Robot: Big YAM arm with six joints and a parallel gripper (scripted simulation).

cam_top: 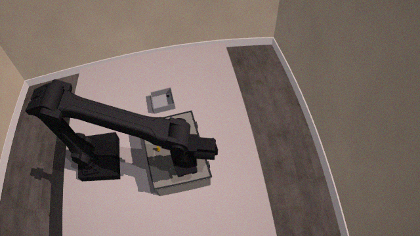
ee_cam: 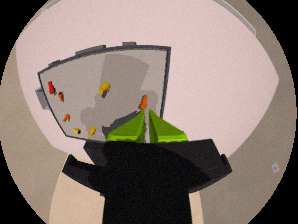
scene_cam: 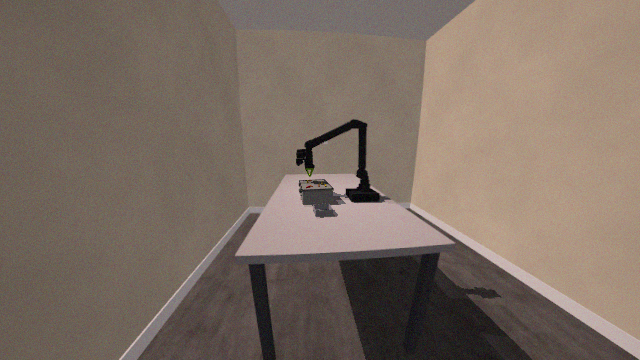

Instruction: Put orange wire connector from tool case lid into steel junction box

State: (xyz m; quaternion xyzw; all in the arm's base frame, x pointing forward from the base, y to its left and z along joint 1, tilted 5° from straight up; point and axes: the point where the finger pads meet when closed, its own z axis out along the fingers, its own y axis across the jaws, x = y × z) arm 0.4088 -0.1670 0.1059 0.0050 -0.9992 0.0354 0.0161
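Now: the red connector 21 cm to the left of my hand, 4 cm below it and 4 cm ahead of it. The rest, counted from my hand: tool case 12 cm to the left, 7 cm below, 2 cm behind.
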